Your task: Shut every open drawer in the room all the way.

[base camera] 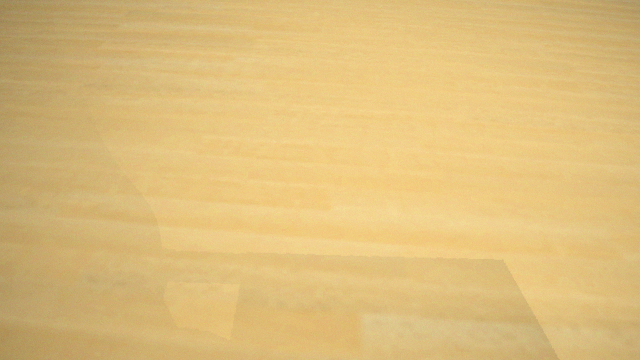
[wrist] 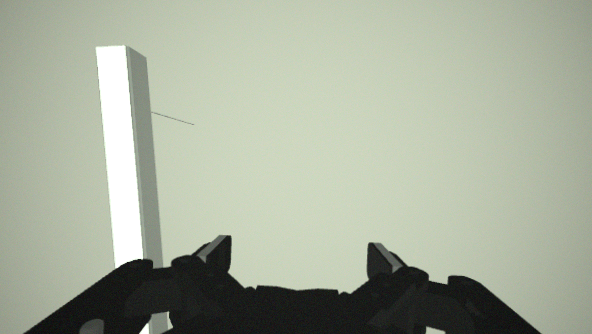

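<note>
My gripper is open in the wrist view, its two black fingers standing wide apart at the bottom with a plain pale green-grey surface behind them. No drawer or cabinet shows in the wrist view or the base camera view, so I cannot tell from these frames how any drawer stands.
A long white bar with a grey side stands out from the pale surface at the left of the wrist view; a thin dark line runs beside it. The base camera shows light wood floor with angular shadows at the bottom and left.
</note>
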